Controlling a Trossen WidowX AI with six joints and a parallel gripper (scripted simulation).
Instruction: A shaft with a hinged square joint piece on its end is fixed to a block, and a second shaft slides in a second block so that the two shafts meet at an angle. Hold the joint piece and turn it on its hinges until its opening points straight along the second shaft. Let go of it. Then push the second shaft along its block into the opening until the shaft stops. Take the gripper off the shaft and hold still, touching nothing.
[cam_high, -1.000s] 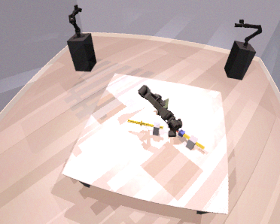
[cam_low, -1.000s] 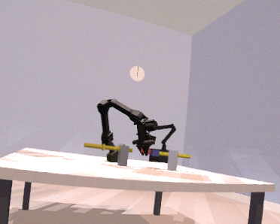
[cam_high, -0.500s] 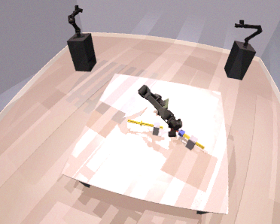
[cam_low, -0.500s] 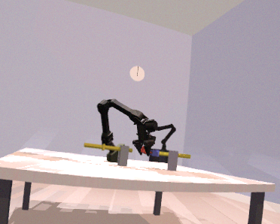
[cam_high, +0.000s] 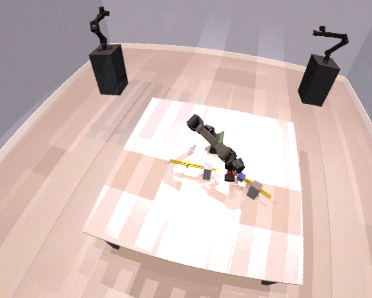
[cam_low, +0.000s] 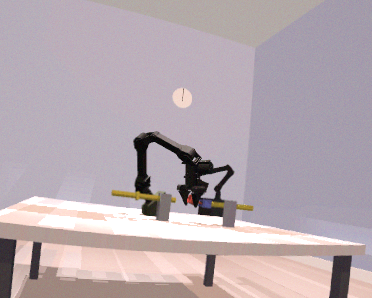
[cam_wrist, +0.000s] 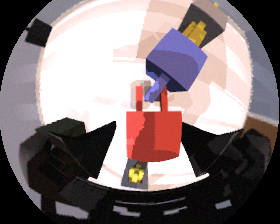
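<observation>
Now: gripper tip 1 cm to the right of the red square joint piece and 3 cm below it.
</observation>
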